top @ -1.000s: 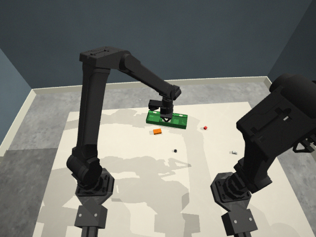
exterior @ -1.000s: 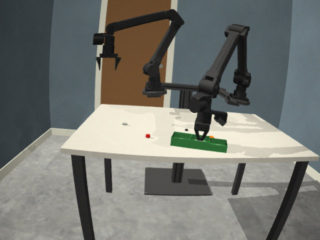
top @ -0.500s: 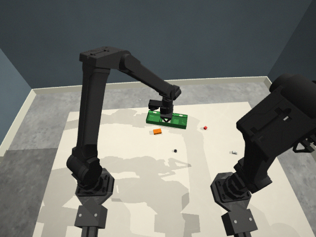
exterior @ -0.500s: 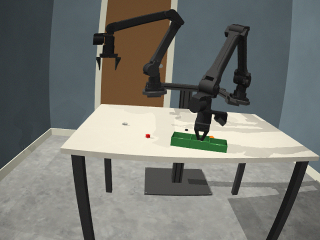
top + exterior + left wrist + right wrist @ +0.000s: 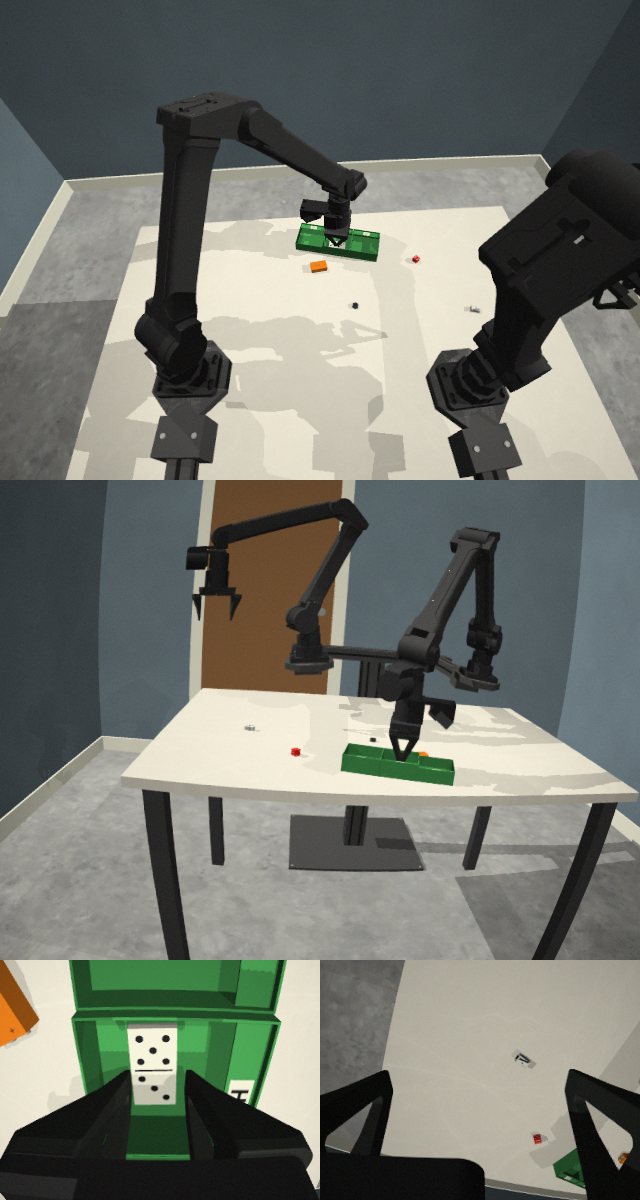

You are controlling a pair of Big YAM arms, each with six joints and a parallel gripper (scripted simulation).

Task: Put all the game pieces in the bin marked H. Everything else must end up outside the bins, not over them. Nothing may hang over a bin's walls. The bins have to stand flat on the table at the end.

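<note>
Now: left hand 1 cm short of the green bin row and 1 cm above it. The rest, counted from my left hand: orange block (8 cm behind, 4 cm to the left, 2 cm below); white domino (2 cm below); black piece (20 cm behind, 5 cm to the right, 3 cm below).
</note>
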